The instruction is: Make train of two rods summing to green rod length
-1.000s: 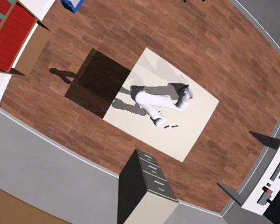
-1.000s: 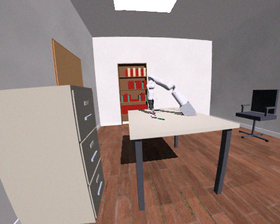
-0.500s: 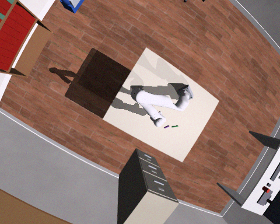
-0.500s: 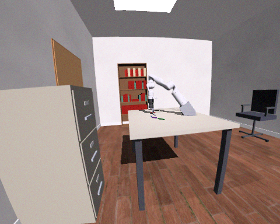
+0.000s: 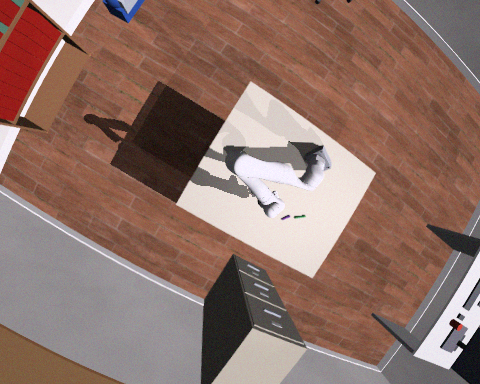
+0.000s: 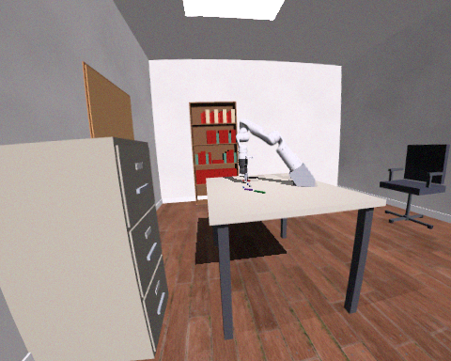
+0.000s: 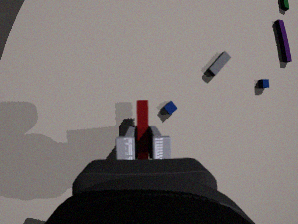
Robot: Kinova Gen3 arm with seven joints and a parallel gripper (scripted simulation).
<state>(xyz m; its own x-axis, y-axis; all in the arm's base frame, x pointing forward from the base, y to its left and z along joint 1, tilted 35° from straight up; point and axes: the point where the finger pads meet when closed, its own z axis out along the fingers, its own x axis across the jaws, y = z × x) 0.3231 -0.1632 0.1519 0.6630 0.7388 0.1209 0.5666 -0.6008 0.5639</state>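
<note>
My gripper is now 110 mm to the right of the grey rod, 30 mm above it and 20 mm short of it. From my hand the other things lie so: green rod (310 mm to the left, 30 mm below, 30 mm ahead); then red rod (10 mm below); then purple rod (220 mm to the left, 70 mm ahead, 30 mm below).
</note>
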